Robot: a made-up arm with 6 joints.
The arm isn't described. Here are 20 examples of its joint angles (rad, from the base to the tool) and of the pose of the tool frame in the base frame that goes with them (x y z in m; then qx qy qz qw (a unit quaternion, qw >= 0)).
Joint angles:
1: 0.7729 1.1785 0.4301 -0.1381 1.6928 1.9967
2: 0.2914 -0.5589 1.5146 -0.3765 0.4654 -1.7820
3: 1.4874 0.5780 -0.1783 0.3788 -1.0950 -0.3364
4: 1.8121 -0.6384 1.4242 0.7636 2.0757 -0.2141
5: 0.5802 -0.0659 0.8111 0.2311 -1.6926 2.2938
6: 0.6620 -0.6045 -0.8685 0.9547 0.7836 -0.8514
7: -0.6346 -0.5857 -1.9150 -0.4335 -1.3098 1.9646
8: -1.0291 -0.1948 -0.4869 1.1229 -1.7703 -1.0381
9: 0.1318 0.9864 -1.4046 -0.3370 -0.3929 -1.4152
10: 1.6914 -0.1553 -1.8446 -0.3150 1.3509 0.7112
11: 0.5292 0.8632 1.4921 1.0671 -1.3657 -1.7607
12: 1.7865 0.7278 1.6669 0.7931 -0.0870 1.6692
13: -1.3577 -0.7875 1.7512 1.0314 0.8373 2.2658
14: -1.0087 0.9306 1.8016 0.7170 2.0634 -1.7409
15: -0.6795 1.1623 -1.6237 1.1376 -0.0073 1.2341
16: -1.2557 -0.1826 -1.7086 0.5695 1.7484 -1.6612
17: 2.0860 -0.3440 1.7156 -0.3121 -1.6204 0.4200
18: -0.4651 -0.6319 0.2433 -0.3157 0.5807 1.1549
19: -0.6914 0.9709 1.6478 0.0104 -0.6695 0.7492
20: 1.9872 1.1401 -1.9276 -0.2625 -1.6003 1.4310
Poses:
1: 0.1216 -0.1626 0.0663 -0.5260 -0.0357 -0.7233 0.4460
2: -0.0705 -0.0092 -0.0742 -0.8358 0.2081 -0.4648 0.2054
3: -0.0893 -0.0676 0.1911 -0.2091 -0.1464 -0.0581 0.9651
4: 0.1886 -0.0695 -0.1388 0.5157 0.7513 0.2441 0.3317
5: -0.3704 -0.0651 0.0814 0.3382 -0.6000 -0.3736 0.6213
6: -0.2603 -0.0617 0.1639 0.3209 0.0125 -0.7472 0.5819
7: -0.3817 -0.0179 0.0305 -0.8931 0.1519 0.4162 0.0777
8: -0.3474 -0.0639 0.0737 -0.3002 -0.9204 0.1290 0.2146
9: -0.2017 -0.0932 0.2283 -0.1567 0.2832 0.6583 0.6797
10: 0.0651 0.0920 -0.1890 -0.8702 0.1969 -0.1601 0.4224
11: -0.0387 -0.2184 0.1048 -0.3673 0.3555 -0.7013 0.4968
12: 0.1262 -0.3674 -0.1070 0.2760 0.7964 -0.4548 0.2877
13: -0.1000 0.0681 0.4631 0.2163 0.2393 0.5261 0.7869
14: -0.3847 -0.0981 0.1856 -0.2566 -0.7525 -0.1064 0.5971
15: -0.2369 -0.4248 0.2761 0.3823 0.4002 -0.6231 0.5527
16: -0.1362 -0.1175 0.3352 -0.1140 0.5572 -0.8145 0.1148
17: -0.0584 0.0115 0.2859 0.1441 -0.2887 -0.7166 0.6184
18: -0.4525 -0.0227 0.2444 0.2986 -0.4657 -0.1620 0.8172
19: -0.3553 -0.0128 0.3653 -0.2827 -0.0514 0.2442 0.9262
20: 0.1401 -0.0631 0.2716 0.0216 0.4210 0.4969 0.7586
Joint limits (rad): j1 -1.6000..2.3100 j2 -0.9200..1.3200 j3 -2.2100..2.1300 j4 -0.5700..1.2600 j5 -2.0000..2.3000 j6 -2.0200..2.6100
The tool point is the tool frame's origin. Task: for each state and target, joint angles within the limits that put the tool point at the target. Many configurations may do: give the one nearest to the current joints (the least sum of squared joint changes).
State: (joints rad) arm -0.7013 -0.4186 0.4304 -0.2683 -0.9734 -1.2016
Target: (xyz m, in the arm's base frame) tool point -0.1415 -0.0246 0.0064
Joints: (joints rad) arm -0.7625 -0.4668 0.4419 0.0012 -0.9393 -1.1189
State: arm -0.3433 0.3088 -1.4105 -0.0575 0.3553 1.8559
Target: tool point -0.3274 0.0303 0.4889
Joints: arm -1.3513 0.5360 -1.8717 0.1796 0.3192 2.0687
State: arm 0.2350 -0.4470 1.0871 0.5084 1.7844 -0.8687
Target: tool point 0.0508 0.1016 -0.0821
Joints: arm 1.0744 -0.8616 1.1005 0.9138 1.8052 -0.8607
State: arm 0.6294 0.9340 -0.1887 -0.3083 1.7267 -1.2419
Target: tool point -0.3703 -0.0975 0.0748
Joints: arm 0.3829 0.4698 -0.0468 -0.1109 1.5749 -1.4723
